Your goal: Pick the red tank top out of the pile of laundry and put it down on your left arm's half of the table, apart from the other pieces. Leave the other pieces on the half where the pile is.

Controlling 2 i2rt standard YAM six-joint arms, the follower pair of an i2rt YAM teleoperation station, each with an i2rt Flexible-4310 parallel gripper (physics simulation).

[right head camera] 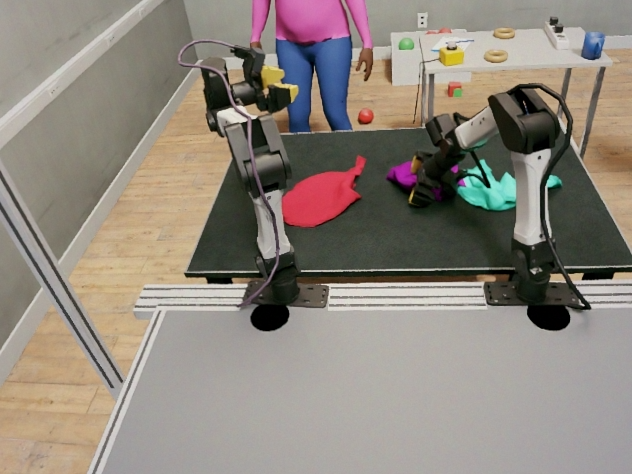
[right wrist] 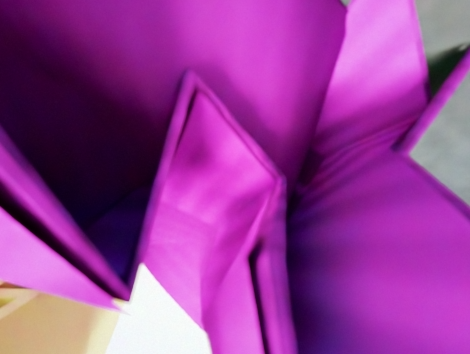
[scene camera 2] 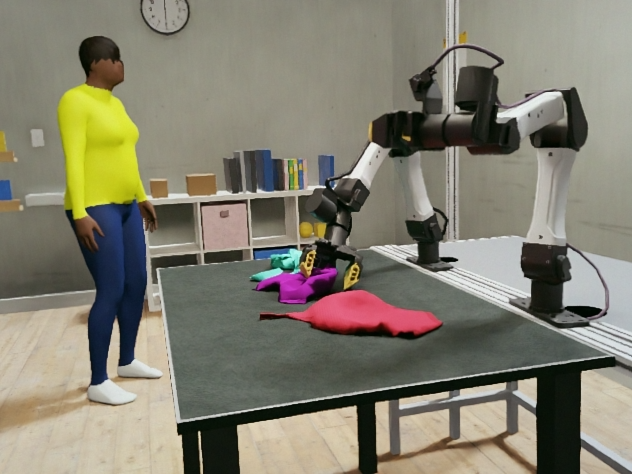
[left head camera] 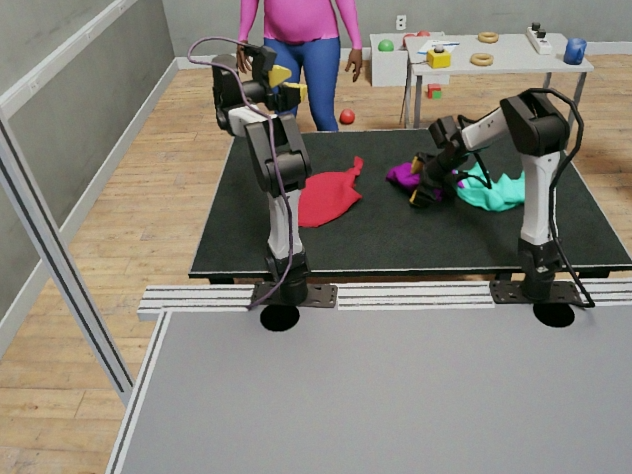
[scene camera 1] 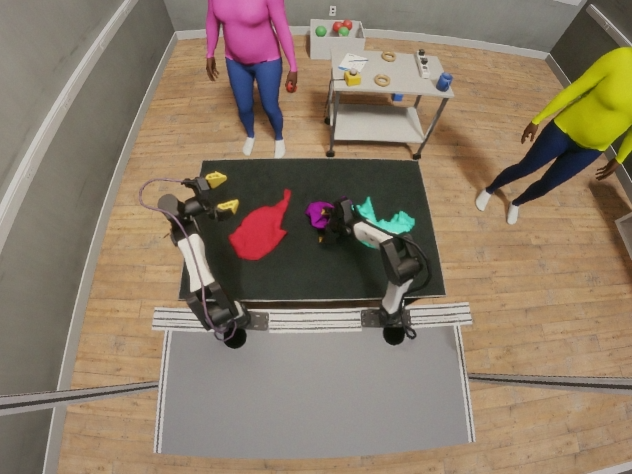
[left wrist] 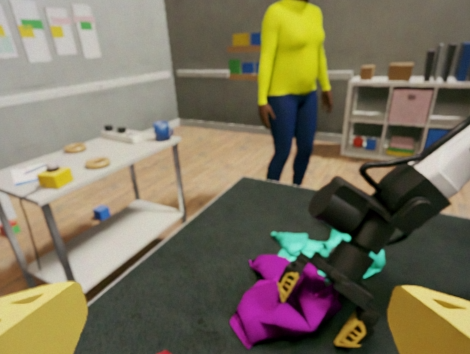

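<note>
The red tank top [left head camera: 326, 198] [right head camera: 321, 198] [scene camera 1: 258, 232] [scene camera 2: 367, 316] lies spread on the left half of the table, apart from the others. The purple piece [left head camera: 403, 176] [right head camera: 402, 176] [scene camera 1: 317, 215] [scene camera 2: 301, 286] [left wrist: 270, 305] [right wrist: 225, 200] lies crumpled right of the middle, beside the teal piece [left head camera: 492, 192] [right head camera: 487, 192] [scene camera 1: 403, 222] [scene camera 2: 285, 260] [left wrist: 300, 245]. My left gripper [left head camera: 293, 84] [scene camera 1: 228, 192] is open and empty, high above the left back of the table. My right gripper [left head camera: 415, 181] [scene camera 1: 322, 225] [scene camera 2: 329, 272] [left wrist: 308, 322] is open, low at the purple piece, whose folds fill the right wrist view.
The dark table [left head camera: 387, 244] [scene camera 1: 306, 280] borders the arms' mounting rail [scene camera 1: 313, 319]. A white cart [scene camera 1: 377, 125] and a person in pink [scene camera 1: 250, 35] are behind it. A person in yellow [scene camera 1: 587, 107] [scene camera 2: 99, 147] stands beyond the right side.
</note>
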